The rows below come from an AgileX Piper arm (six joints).
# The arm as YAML. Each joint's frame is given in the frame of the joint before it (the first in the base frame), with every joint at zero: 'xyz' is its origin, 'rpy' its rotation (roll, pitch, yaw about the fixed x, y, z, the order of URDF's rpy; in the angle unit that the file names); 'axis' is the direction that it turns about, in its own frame. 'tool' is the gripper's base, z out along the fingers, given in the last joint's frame.
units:
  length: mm
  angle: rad
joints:
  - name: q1
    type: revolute
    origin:
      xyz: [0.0, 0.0, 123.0]
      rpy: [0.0, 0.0, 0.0]
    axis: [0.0, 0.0, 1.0]
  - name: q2
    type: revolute
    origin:
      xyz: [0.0, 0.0, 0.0]
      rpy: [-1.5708, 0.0, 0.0]
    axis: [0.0, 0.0, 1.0]
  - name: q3
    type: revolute
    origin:
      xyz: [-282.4, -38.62, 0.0]
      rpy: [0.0, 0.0, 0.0]
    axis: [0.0, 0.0, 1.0]
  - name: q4
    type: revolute
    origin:
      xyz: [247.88, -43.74, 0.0]
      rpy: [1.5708, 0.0, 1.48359]
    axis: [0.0, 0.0, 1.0]
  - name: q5
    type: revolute
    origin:
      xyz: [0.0, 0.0, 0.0]
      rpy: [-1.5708, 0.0, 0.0]
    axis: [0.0, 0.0, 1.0]
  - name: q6
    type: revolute
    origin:
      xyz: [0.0, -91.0, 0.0]
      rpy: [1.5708, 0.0, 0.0]
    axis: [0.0, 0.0, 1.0]
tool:
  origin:
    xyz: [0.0, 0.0, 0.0]
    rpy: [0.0, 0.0, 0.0]
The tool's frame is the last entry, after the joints.
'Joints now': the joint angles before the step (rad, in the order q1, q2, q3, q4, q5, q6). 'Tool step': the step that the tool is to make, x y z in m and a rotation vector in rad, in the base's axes. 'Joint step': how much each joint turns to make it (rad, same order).
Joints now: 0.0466 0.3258 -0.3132 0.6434 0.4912 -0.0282
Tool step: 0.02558 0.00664 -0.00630 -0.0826 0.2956 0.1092
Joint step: 0.0001 0.2424 -0.0857 -0.0591 0.1791 -0.0120
